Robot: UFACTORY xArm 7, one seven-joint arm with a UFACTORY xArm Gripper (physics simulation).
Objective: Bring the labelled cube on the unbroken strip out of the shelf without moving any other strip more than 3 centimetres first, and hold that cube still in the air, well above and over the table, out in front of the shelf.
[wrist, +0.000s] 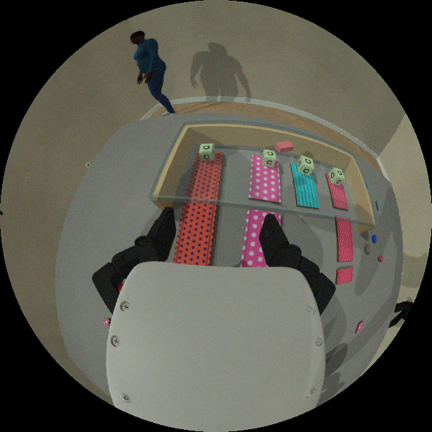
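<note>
The orange strip with dark dots (195, 232) runs without a visible gap from inside the shelf (235, 135) out past its front edge. A pale green cube marked C (207, 152) sits on its far end. The pink white-dotted strip shows as an inner piece (265, 187) and a separate outer piece (253, 232); a cube (269, 158) is on the inner one. A short cyan strip (306, 190) bears a cube (305, 165). The red zigzag strip (345, 240) is in separate pieces, with a cube (337, 176) at its back. My gripper (218, 222) is open and empty, in front of the shelf.
The shelf has wooden walls and a see-through top. A pink block (284, 146) shows near its back wall. Small objects, among them a blue one (374, 239) and a pink one (359, 327), lie on the grey table (95, 225) at the right. A person (150, 57) stands beyond the table.
</note>
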